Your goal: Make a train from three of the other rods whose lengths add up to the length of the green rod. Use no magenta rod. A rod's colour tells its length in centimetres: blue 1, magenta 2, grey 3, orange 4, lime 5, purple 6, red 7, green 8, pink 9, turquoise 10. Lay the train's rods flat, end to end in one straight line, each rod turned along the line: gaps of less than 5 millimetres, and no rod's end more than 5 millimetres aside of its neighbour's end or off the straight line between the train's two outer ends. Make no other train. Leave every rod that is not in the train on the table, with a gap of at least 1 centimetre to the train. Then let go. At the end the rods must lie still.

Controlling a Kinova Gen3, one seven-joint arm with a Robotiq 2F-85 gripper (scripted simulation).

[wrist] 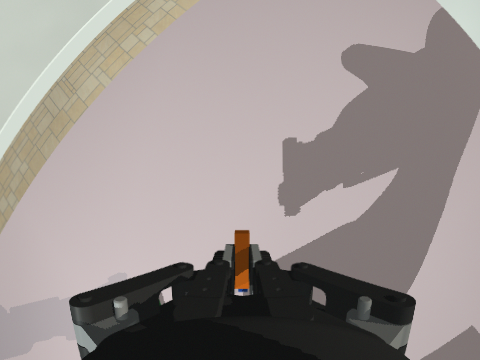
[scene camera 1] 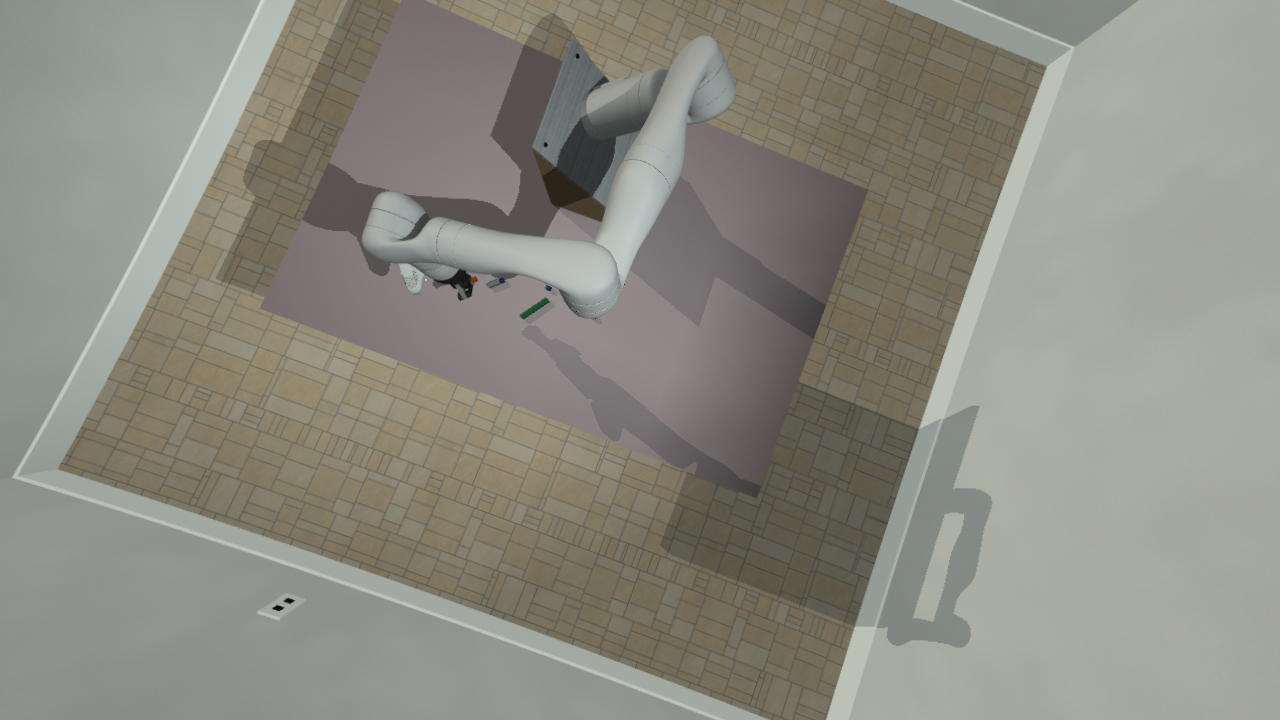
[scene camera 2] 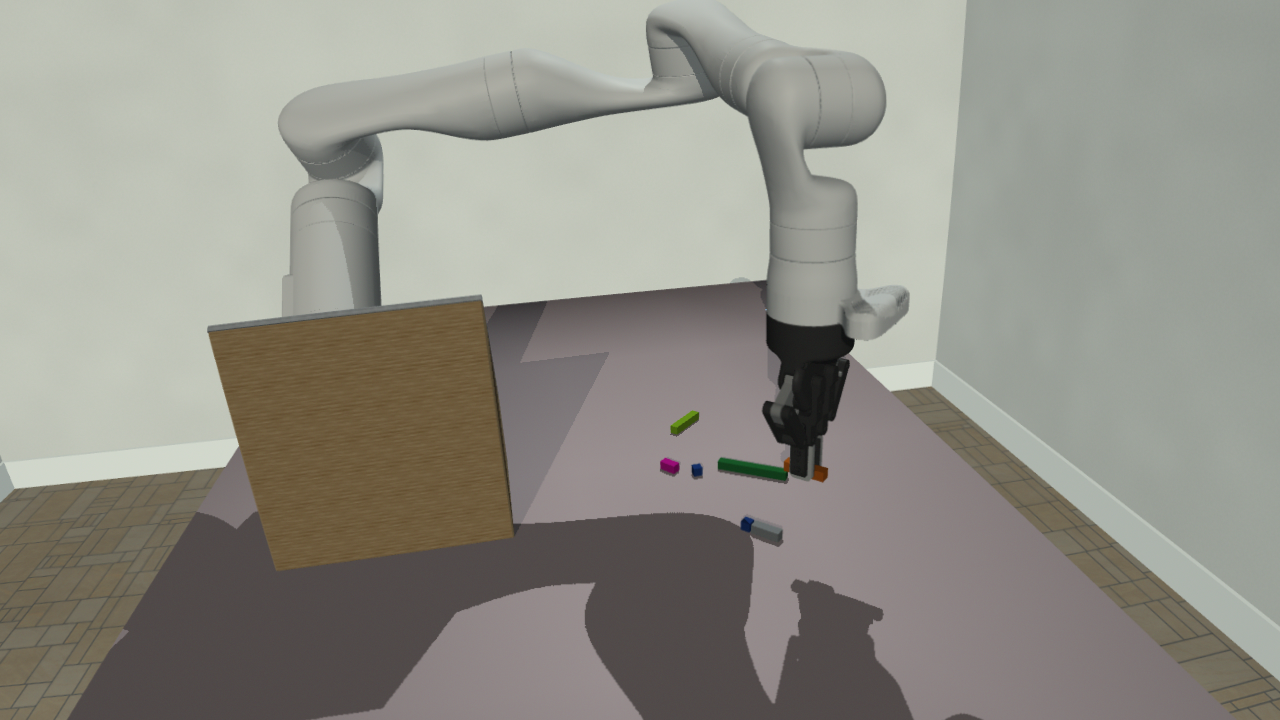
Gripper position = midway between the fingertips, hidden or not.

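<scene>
You'd find my gripper (scene camera 2: 805,474) visible here, and it's in the wrist view too (wrist: 241,257). I can also see an orange rod (wrist: 242,237), plus a green rod (scene camera 2: 772,472).
</scene>
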